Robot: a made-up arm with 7 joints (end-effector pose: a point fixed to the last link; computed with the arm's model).
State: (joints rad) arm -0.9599 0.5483 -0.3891 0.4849 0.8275 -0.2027 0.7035
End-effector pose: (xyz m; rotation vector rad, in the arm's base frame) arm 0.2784 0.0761 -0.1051 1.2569 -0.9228 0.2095
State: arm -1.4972 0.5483 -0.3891 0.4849 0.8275 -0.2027 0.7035
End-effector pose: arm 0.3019 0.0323 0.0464 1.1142 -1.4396 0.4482
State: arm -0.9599 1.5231 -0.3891 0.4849 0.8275 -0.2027 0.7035
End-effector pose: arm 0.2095 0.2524 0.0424 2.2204 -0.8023 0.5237
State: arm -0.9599 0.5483 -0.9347 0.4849 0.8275 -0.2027 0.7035
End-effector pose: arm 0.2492 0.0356 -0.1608 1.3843 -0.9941 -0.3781
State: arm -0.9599 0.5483 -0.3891 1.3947 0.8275 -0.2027 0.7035
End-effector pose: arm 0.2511 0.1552 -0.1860 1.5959 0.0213 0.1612
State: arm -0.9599 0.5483 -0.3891 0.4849 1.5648 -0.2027 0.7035
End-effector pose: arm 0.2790 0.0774 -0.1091 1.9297 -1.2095 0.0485
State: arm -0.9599 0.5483 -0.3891 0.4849 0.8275 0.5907 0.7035
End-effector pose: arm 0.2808 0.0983 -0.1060 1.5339 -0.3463 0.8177
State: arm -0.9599 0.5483 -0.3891 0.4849 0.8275 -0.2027 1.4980
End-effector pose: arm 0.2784 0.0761 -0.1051 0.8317 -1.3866 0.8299
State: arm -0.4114 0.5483 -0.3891 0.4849 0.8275 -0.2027 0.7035
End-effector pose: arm 0.1749 0.1165 -0.2240 1.3274 -0.3832 -0.0284
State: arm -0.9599 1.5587 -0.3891 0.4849 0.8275 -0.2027 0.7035
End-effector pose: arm 0.2045 0.2555 0.0494 2.2553 -0.7940 0.5358
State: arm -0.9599 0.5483 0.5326 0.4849 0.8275 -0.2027 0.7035
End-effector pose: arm 0.2606 0.1865 -0.0529 0.8994 -0.6962 1.1345
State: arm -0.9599 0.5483 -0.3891 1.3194 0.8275 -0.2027 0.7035
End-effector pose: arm 0.2571 0.1491 -0.1808 1.5761 -0.0596 0.1663
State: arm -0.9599 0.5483 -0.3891 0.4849 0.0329 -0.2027 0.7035
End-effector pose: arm 0.2787 0.0779 -0.1010 0.5404 -0.5798 0.3313
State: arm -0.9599 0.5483 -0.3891 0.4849 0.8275 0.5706 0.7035
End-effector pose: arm 0.2810 0.0977 -0.1059 1.5287 -0.3622 0.8026
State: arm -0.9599 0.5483 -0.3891 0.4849 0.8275 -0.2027 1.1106
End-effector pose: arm 0.2784 0.0761 -0.1051 1.0582 -1.1731 0.5293
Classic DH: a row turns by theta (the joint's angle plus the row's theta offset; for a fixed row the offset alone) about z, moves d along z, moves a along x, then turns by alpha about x. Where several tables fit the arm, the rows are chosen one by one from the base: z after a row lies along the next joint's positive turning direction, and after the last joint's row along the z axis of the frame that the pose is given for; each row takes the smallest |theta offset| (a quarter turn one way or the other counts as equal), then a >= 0, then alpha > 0; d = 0 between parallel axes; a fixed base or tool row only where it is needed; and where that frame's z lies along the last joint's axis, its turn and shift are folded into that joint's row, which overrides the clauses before.
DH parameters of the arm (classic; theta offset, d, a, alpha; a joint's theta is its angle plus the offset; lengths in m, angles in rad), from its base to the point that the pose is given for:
base (fixed): -0.071 0 0 -1.3004
joint 1: -1.3111 0.0472 -0.0168 -1.5708
joint 2: 1.2915 -0.0006 -0.004 1.5708
joint 3: 1.5708 -0.1862 0.0232 -1.5708
joint 4: 1.5708 0.001 0.0074 1.5708
joint 5: 0 0.1041 0.0001 -1.5708
joint 6: -1.5708 0 0.0289 1.5708
joint 7: 0 0.0001 0 0

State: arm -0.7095 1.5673 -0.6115 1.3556 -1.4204 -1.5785 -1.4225
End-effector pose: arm 0.1098 0.3229 0.0270 1.5625 -0.1779 -0.4626
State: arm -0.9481 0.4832 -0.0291 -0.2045 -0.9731 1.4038 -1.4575
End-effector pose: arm 0.2381 0.0635 -0.0537 -0.4873 0.5590 -2.1350
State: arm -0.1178 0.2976 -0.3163 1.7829 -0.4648 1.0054 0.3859
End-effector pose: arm -0.0669 0.1414 -0.2797 0.5474 2.8436 0.6590
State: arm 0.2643 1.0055 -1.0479 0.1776 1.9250 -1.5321 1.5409
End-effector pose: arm -0.0843 0.1755 -0.2066 -0.1420 -0.3015 -1.5907
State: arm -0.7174 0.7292 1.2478 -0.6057 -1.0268 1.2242 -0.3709
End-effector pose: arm 0.1105 0.2143 0.0059 -0.1148 -0.4948 -0.2379
